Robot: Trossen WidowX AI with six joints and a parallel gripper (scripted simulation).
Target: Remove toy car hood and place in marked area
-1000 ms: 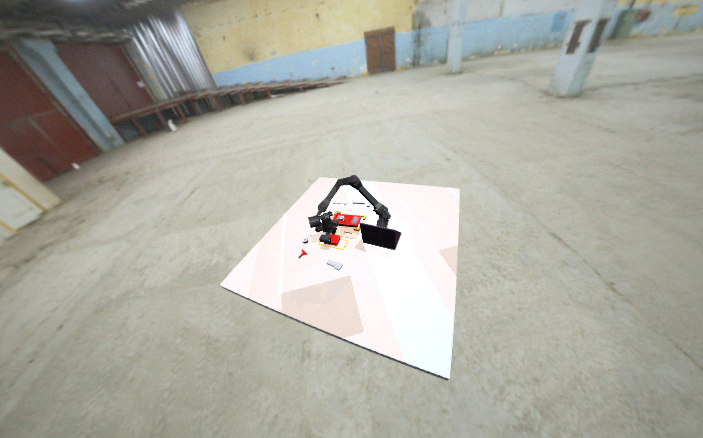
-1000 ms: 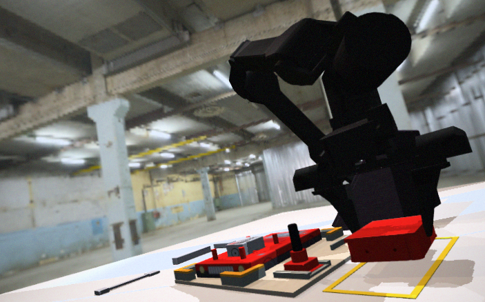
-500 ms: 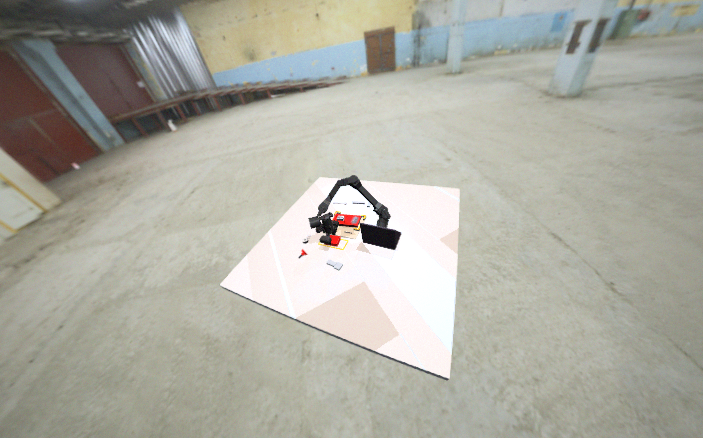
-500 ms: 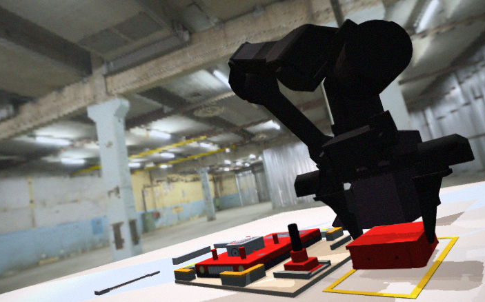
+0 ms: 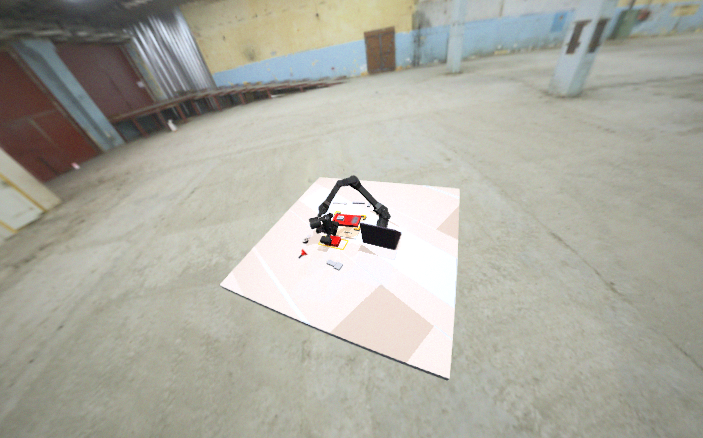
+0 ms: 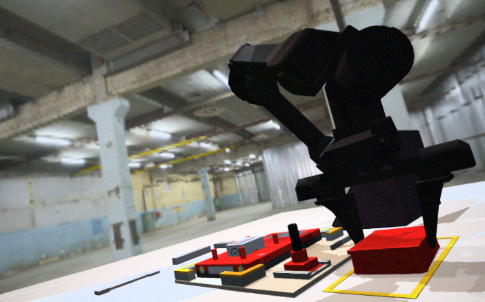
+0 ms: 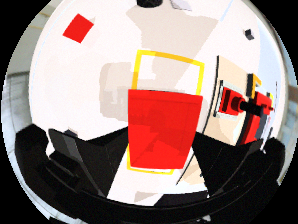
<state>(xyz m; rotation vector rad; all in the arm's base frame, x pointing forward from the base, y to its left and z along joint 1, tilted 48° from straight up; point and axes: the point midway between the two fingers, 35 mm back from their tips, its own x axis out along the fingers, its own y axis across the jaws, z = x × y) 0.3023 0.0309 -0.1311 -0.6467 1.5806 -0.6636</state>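
My gripper tip is now 10 mm below the red hood.
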